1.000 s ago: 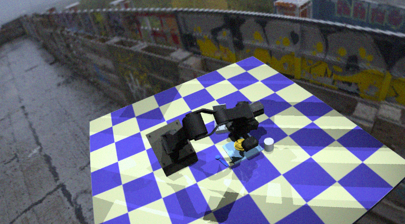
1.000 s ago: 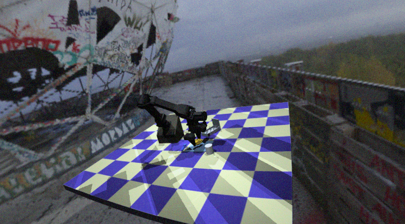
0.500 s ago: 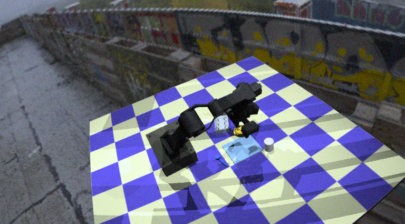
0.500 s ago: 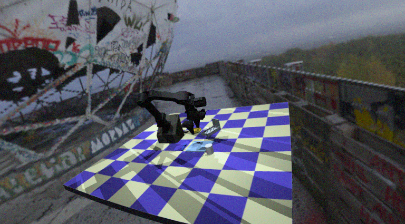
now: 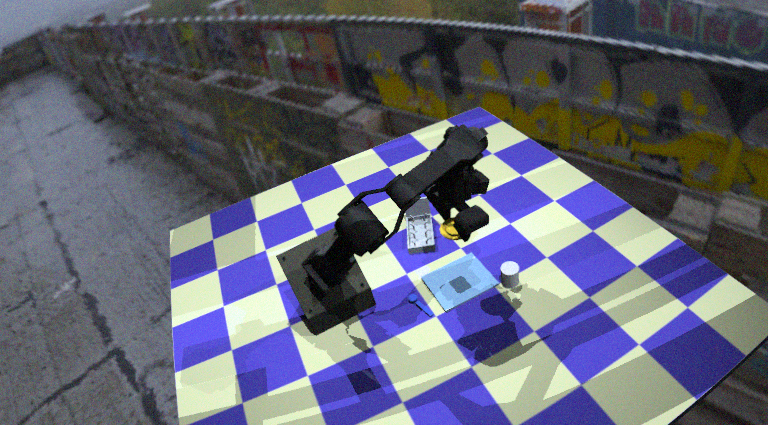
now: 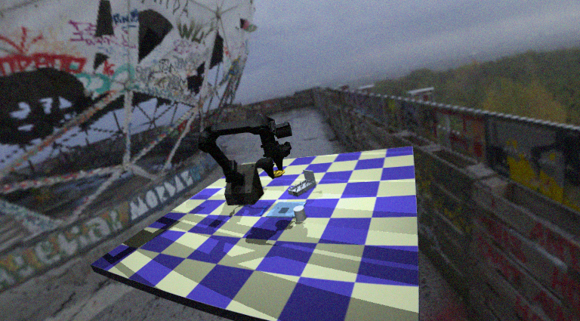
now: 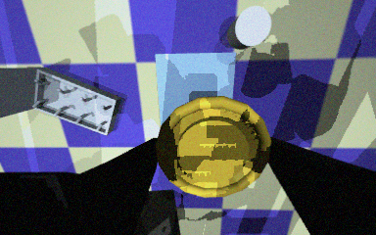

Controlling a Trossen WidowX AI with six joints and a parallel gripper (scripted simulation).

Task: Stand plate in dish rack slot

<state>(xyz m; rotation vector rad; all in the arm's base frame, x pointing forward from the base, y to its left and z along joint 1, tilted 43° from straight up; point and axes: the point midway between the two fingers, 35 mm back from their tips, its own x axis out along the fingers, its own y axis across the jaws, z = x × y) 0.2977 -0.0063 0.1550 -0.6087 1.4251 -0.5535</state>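
The grey dish rack is 10 mm behind my gripper tip, 220 mm to the left of it and 150 mm below it. Round my gripper tip: light blue mat: 10 mm behind, 10 mm to the left, 170 mm below; then yellow plate: 10 mm above.
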